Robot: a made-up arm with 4 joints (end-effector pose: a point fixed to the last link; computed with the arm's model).
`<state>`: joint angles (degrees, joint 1 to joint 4).
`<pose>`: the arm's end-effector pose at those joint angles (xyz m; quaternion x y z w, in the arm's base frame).
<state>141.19 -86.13 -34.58 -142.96</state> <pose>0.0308 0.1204 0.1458 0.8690 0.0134 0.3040 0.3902</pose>
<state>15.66 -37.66 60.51 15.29</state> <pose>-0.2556 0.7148 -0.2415 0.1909 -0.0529 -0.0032 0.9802</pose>
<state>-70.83 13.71 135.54 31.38</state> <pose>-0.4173 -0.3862 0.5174 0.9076 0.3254 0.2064 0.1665</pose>
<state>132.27 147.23 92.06 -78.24</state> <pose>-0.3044 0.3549 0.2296 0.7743 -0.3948 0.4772 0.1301</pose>
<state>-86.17 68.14 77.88 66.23</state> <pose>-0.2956 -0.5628 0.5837 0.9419 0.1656 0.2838 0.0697</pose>
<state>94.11 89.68 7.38 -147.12</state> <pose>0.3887 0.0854 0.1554 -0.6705 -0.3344 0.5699 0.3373</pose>
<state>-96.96 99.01 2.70 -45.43</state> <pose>-0.2473 -0.1911 0.5941 0.2500 0.7342 0.2744 0.5685</pose>
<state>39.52 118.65 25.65 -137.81</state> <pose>0.0907 0.2423 0.4266 0.6227 0.7200 -0.3064 0.0071</pose>
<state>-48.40 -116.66 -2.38 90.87</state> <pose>-0.1900 -0.6057 0.0533 -0.8033 0.3121 0.4755 0.1765</pose>
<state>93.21 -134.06 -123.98 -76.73</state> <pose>0.2038 0.0496 0.0826 0.7689 -0.1113 -0.6272 0.0552</pose>
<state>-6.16 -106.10 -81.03 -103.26</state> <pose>-0.0394 0.0536 0.1519 0.5766 0.8147 -0.0466 0.0412</pose>
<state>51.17 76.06 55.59 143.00</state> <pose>0.1220 0.6432 0.3234 -0.1125 -0.9053 0.2942 0.2849</pose>
